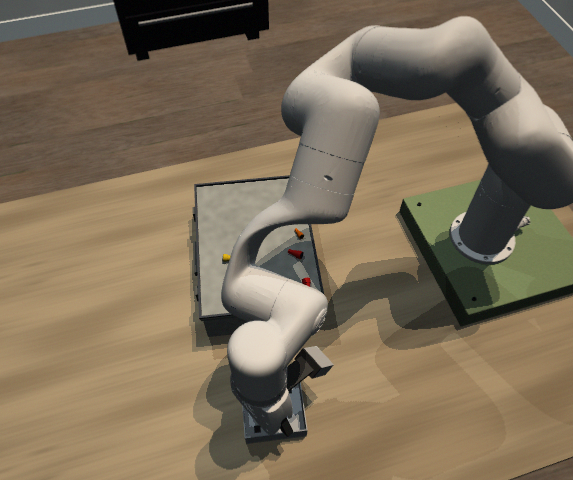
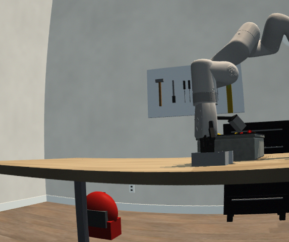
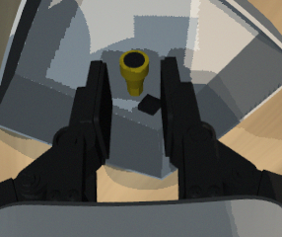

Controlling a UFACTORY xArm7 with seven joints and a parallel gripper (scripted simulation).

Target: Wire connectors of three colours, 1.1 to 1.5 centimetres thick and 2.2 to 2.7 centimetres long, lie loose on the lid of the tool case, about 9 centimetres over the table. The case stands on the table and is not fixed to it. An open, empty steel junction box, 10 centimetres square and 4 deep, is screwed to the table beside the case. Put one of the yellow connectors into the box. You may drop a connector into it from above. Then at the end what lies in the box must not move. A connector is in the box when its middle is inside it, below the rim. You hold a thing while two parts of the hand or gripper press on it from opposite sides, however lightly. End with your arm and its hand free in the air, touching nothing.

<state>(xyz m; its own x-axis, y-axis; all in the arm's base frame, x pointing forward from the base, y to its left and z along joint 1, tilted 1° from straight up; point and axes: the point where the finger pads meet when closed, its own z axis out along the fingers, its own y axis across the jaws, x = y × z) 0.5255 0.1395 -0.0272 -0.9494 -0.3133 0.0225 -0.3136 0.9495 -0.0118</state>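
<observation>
My gripper is now 2 cm past the steel junction box, 1 cm to the left of it and 3 cm above it. Also, from my hand: tool case: 10 cm behind, 29 cm to the right, 4 cm above; then orange connector: 18 cm behind, 27 cm to the right, 7 cm above.
</observation>
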